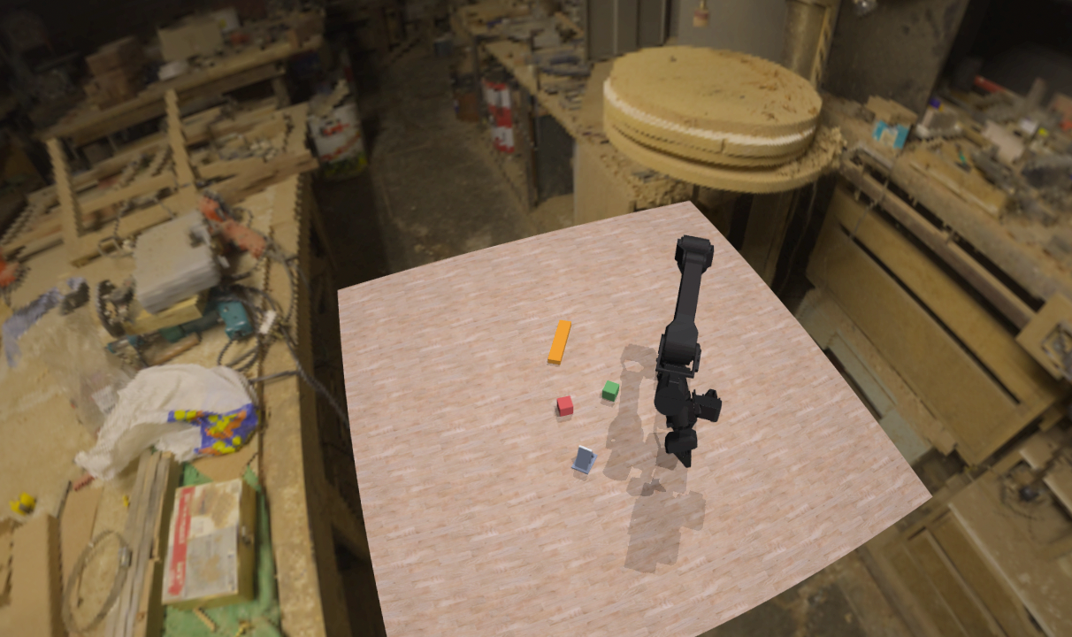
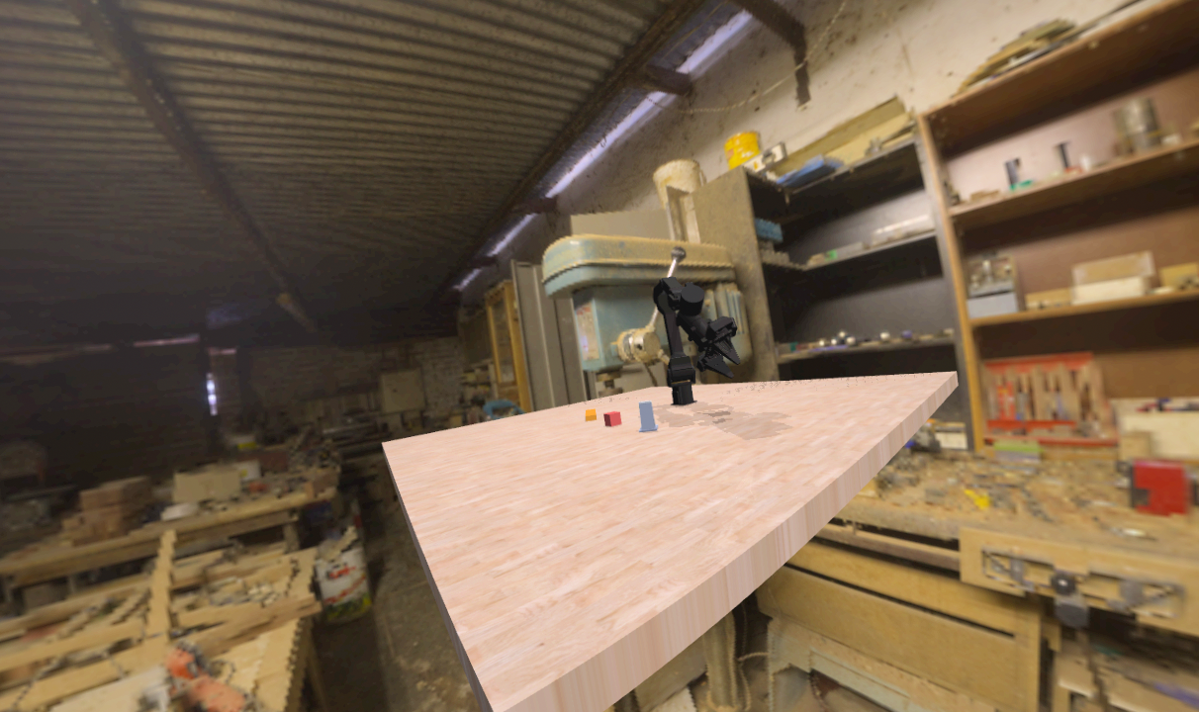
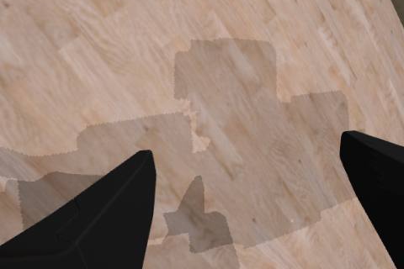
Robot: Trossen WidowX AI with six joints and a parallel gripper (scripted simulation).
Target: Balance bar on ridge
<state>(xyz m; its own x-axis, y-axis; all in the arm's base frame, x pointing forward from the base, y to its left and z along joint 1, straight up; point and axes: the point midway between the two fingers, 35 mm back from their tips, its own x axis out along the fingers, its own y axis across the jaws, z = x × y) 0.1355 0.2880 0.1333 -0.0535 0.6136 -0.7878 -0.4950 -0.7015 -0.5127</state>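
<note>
The orange bar lies 120 mm ahead of my gripper tip, 490 mm to the right of it and 100 mm below it. The rest, counted from my gripper tip: green cube (60 mm ahead, 280 mm to the right, 90 mm below); then red cube (180 mm ahead, 280 mm to the right, 90 mm below).
</note>
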